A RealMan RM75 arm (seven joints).
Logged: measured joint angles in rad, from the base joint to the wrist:
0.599, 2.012, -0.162, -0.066, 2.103, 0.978, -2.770
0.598, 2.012, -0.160, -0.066, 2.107, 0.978, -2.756
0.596, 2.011, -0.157, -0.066, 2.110, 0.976, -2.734
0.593, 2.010, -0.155, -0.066, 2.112, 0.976, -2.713
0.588, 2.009, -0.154, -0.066, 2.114, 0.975, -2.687
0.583, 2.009, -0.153, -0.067, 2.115, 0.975, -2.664
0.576, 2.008, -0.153, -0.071, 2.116, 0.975, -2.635
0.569, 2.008, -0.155, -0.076, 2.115, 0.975, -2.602
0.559, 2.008, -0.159, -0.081, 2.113, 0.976, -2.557
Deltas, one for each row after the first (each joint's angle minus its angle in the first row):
-0.001, 0.000, 0.002, 0.000, 0.004, 0.000, 0.014
-0.003, -0.001, 0.005, 0.000, 0.007, -0.002, 0.036
-0.006, -0.002, 0.007, 0.000, 0.009, -0.002, 0.057
-0.011, -0.003, 0.008, 0.000, 0.011, -0.003, 0.083
-0.016, -0.003, 0.009, -0.001, 0.012, -0.003, 0.106
-0.023, -0.004, 0.009, -0.005, 0.013, -0.003, 0.135
-0.030, -0.004, 0.007, -0.010, 0.012, -0.003, 0.168
-0.040, -0.004, 0.003, -0.015, 0.010, -0.002, 0.213

